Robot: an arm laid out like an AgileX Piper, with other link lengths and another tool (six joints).
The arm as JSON. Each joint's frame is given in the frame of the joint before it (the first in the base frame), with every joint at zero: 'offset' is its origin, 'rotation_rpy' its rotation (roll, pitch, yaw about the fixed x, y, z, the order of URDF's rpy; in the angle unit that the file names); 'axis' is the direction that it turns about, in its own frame. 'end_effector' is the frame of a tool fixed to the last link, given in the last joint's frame.
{
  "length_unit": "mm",
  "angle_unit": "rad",
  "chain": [
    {
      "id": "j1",
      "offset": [
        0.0,
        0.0,
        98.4
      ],
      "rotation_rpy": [
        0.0,
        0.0,
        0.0
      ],
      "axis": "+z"
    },
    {
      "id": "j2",
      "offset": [
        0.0,
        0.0,
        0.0
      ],
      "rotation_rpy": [
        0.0,
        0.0,
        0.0
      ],
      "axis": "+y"
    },
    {
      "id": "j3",
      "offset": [
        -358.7,
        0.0,
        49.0
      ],
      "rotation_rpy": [
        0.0,
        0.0,
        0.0
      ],
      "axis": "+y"
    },
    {
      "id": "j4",
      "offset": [
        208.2,
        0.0,
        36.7
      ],
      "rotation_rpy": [
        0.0,
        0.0,
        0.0
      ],
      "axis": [
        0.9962,
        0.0,
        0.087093
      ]
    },
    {
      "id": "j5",
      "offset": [
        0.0,
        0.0,
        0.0
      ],
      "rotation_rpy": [
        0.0,
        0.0,
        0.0
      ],
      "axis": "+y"
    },
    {
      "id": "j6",
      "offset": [
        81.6,
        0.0,
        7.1
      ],
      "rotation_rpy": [
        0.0,
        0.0,
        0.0
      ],
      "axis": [
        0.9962,
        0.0,
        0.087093
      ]
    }
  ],
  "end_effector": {
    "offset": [
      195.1,
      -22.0,
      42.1
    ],
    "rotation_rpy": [
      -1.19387,
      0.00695,
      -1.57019
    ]
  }
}
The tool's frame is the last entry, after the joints.
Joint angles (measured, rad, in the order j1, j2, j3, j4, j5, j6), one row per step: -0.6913, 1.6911, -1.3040, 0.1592, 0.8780, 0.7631; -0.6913, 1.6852, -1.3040, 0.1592, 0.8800, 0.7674; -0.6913, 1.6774, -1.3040, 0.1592, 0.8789, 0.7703; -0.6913, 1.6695, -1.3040, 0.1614, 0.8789, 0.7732; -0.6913, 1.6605, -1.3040, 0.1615, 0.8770, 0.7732; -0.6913, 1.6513, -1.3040, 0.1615, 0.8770, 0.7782; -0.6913, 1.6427, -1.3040, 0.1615, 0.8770, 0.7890; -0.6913, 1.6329, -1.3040, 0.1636, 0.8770, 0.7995; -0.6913, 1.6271, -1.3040, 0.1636, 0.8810, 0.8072; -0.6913, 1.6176, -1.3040, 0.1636, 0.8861, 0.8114; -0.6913, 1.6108, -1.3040, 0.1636, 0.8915, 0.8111; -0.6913, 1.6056, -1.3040, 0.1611, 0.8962, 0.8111; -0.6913, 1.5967, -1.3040, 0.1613, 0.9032, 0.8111; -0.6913, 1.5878, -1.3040, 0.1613, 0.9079, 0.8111; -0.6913, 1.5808, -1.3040, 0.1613, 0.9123, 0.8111; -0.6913, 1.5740, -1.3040, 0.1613, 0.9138, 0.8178; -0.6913, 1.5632, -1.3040, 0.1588, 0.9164, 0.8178; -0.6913, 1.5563, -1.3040, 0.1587, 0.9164, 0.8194; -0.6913, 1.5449, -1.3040, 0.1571, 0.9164, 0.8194
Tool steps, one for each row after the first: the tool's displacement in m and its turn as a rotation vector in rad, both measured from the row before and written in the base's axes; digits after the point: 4 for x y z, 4 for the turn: -0.0007, 0.0006, 0.0021, -0.0008, -0.0037, -0.0036; -0.0002, 0.0001, 0.0033, -0.0046, -0.0073, -0.0028; -0.0001, 0.0007, 0.0032, -0.0023, -0.0079, -0.0032; 0.0000, 0.0000, 0.0039, -0.0069, -0.0084, -0.0003; -0.0005, 0.0005, 0.0037, -0.0039, -0.0079, -0.0045; -0.0007, 0.0006, 0.0033, -0.0011, -0.0085, -0.0097; -0.0004, 0.0010, 0.0038, -0.0003, -0.0108, -0.0099; -0.0012, 0.0011, 0.0017, 0.0022, -0.0029, -0.0062; -0.0015, 0.0015, 0.0031, -0.0009, -0.0043, -0.0029; -0.0013, 0.0013, 0.0021, -0.0009, -0.0012, 0.0011; -0.0015, 0.0007, 0.0015, -0.0021, 0.0010, 0.0013; -0.0017, 0.0017, 0.0027, -0.0009, -0.0018, 0.0011; -0.0014, 0.0013, 0.0029, -0.0026, -0.0034, 0.0007; -0.0012, 0.0012, 0.0022, -0.0016, -0.0021, 0.0007; -0.0009, 0.0008, 0.0024, -0.0005, -0.0054, -0.0057; -0.0016, 0.0006, 0.0039, -0.0071, -0.0048, 0.0008; -0.0005, 0.0004, 0.0026, -0.0038, -0.0056, -0.0014; -0.0011, 0.0004, 0.0044, -0.0085, -0.0078, 0.0003
